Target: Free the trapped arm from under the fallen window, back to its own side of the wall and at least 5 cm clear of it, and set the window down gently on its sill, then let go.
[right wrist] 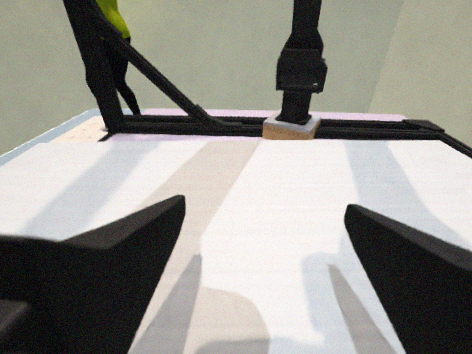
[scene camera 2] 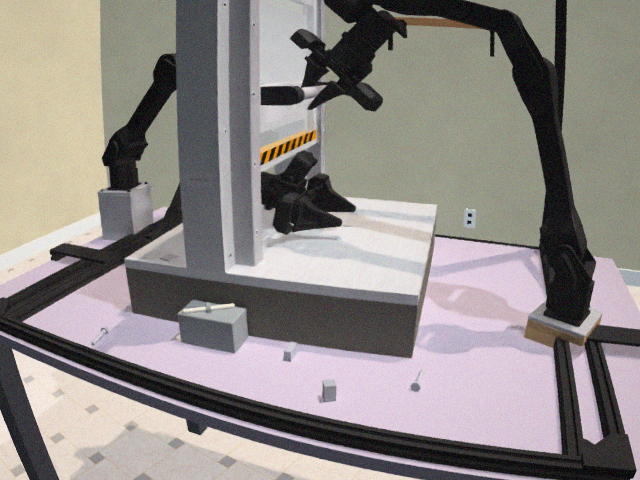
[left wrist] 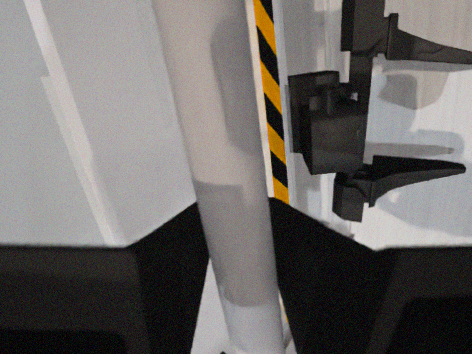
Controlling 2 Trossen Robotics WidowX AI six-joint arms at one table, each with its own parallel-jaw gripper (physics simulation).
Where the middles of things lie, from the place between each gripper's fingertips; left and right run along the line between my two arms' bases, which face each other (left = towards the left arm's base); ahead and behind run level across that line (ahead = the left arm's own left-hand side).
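Labels:
The window (left wrist: 121, 121) is what I measure from here, and my right hand is 25 cm below it, 9 cm to the left of it and 2 cm short of it.
As for my left hand, the window is 6 cm above it and 1 cm to the right of it.

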